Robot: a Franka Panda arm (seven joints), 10 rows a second.
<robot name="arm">
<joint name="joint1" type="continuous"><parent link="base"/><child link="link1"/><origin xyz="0 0 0.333" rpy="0 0 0"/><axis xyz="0 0 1"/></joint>
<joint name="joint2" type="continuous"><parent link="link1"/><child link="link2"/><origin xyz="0 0 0" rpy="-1.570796 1.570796 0"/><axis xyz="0 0 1"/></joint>
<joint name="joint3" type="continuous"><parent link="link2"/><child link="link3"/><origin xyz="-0.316 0 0" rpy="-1.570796 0 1.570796"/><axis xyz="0 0 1"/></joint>
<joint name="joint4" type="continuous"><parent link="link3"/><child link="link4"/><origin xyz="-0.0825 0 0" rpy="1.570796 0 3.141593"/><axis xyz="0 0 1"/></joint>
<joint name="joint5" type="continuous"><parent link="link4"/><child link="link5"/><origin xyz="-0.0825 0.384 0" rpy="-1.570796 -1.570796 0"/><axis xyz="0 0 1"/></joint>
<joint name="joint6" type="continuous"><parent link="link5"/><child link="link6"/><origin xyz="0 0 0" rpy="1.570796 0 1.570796"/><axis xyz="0 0 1"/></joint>
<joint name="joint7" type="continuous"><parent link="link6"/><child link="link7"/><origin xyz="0.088 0 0" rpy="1.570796 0 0"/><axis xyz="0 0 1"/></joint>
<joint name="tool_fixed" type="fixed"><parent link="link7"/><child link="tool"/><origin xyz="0 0 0.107" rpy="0 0 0"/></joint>
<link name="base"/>
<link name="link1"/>
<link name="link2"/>
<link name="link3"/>
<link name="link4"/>
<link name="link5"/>
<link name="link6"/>
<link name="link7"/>
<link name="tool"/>
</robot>
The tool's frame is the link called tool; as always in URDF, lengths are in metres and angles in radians. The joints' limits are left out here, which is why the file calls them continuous.
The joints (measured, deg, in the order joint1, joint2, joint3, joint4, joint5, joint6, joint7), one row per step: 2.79 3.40 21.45 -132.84 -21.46 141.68 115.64; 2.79 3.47 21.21 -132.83 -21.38 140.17 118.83; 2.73 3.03 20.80 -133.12 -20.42 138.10 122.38; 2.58 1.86 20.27 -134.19 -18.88 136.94 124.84; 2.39 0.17 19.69 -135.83 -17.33 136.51 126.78; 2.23 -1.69 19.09 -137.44 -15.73 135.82 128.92; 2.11 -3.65 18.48 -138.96 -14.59 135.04 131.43; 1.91 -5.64 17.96 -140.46 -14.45 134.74 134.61; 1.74 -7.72 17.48 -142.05 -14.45 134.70 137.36
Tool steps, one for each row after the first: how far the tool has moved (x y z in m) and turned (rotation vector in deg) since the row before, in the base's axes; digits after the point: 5 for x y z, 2 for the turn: -0.00076 -0.00414 -0.00297 -0.29 0.76 -3.75; -0.00223 -0.00743 -0.00168 -0.20 1.10 -5.08; -0.00460 -0.00933 0.00017 0.23 0.72 -4.42; -0.00649 -0.01012 0.00137 0.41 0.24 -3.86; -0.00696 -0.01017 0.00243 0.36 0.23 -4.15; -0.00692 -0.00976 0.00358 0.11 -0.07 -4.18; -0.00625 -0.00910 0.00446 -0.21 -0.89 -4.03; -0.00671 -0.00836 0.00461 -0.20 -1.08 -3.40
